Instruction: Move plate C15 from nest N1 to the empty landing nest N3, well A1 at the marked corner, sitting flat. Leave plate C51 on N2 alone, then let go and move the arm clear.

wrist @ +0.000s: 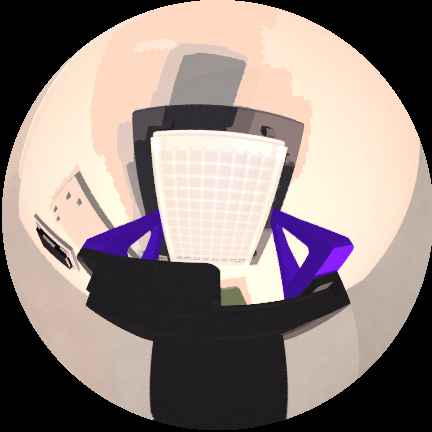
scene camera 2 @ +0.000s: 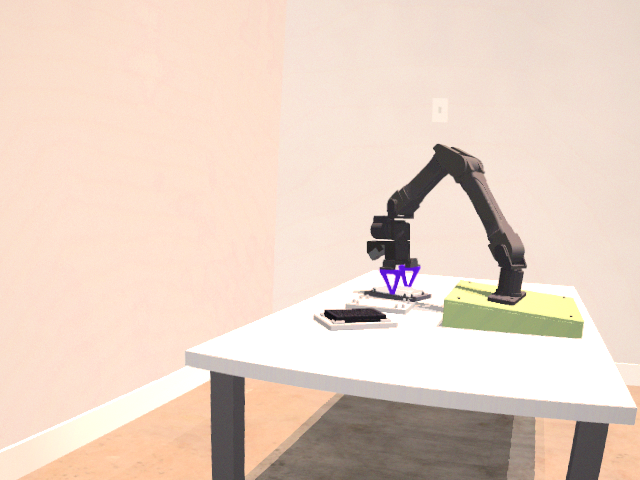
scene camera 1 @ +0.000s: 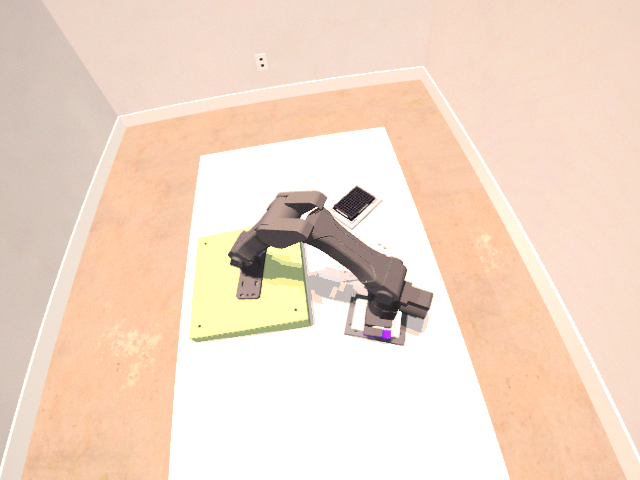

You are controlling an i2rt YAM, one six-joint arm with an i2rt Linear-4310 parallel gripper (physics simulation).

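Observation:
A white, nearly clear well plate (scene camera 1: 357,317) (scene camera 2: 381,290) (wrist: 217,190) lies in a dark nest (scene camera 1: 356,333) (scene camera 2: 426,296) (wrist: 200,116). My gripper (scene camera 1: 379,333) (scene camera 2: 400,289) (wrist: 217,214) is open, pointing down low over this plate. Its purple fingers are apart, one towards each long side; exact fingertip height is hard to tell. An empty white nest (scene camera 2: 379,305) (wrist: 80,200) with small corner posts is beside the dark nest. A black well plate (scene camera 1: 354,202) (scene camera 2: 355,314) (wrist: 54,246) sits on another white nest (scene camera 1: 366,214) (scene camera 2: 361,324). Plate labels and the A1 mark are not readable.
The arm's base stands on a raised green block (scene camera 1: 222,289) (scene camera 2: 547,310) (wrist: 232,296) on the white table (scene camera 1: 310,403) (scene camera 2: 289,351). In scene camera 1, the forearm reaches across the area of the empty nest and partly hides it.

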